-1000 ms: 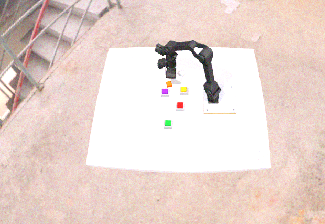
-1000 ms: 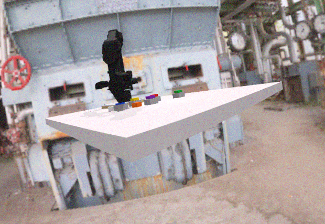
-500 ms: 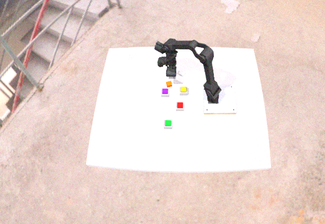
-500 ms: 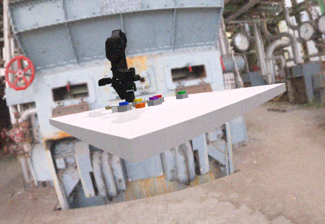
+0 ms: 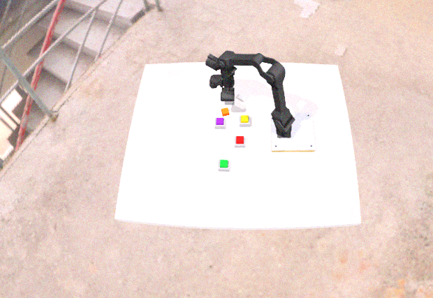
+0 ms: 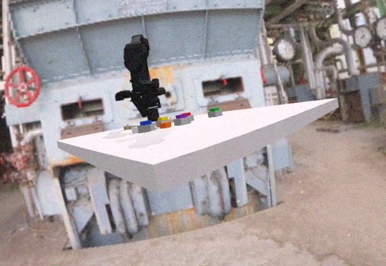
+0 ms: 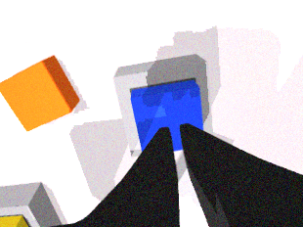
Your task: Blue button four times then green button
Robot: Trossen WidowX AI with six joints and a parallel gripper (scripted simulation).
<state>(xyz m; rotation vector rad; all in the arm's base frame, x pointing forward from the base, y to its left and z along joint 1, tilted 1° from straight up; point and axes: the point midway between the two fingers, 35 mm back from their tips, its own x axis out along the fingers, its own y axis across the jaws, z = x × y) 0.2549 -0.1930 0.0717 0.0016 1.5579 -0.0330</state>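
Right now the blue button is 20 mm below my gripper tip. From my gripper tip the other things lie so: yellow button 130 mm to the left, 70 mm behind, 20 mm below; orange block 70 mm to the left, 40 mm below, 20 mm ahead; purple button 140 mm to the left, 40 mm ahead, 20 mm below.
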